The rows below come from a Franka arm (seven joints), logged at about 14 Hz.
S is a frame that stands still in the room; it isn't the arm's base.
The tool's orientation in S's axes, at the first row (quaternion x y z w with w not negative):
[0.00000 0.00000 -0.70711 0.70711]
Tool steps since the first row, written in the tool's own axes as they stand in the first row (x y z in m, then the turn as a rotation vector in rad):
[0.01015 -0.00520 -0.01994 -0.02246 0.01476 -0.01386]
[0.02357 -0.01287 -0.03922 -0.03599 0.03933 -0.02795]
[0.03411 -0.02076 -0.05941 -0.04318 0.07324 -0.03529]
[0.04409 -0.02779 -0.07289 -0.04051 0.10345 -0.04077]
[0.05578 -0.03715 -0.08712 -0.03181 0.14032 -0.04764]
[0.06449 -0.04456 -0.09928 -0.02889 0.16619 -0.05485]
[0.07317 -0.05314 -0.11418 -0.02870 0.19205 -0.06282]
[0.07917 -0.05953 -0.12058 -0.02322 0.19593 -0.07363]
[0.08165 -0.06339 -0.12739 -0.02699 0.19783 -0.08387]
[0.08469 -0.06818 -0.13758 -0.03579 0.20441 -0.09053]
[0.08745 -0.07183 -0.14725 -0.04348 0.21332 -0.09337]
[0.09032 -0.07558 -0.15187 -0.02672 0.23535 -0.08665]
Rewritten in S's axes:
[-0.00520 -0.01015 -0.01994 0.01476 0.02246 -0.01386]
[-0.01287 -0.02357 -0.03922 0.03933 0.03599 -0.02795]
[-0.02076 -0.03411 -0.05941 0.07324 0.04318 -0.03529]
[-0.02779 -0.04409 -0.07289 0.10345 0.04051 -0.04077]
[-0.03715 -0.05578 -0.08712 0.14032 0.03181 -0.04764]
[-0.04456 -0.06449 -0.09928 0.16619 0.02889 -0.05485]
[-0.05314 -0.07317 -0.11418 0.19205 0.02870 -0.06282]
[-0.05953 -0.07917 -0.12058 0.19593 0.02322 -0.07363]
[-0.06339 -0.08165 -0.12739 0.19783 0.02699 -0.08387]
[-0.06818 -0.08469 -0.13758 0.20441 0.03579 -0.09053]
[-0.07183 -0.08745 -0.14725 0.21332 0.04348 -0.09337]
[-0.07558 -0.09032 -0.15187 0.23535 0.02672 -0.08665]

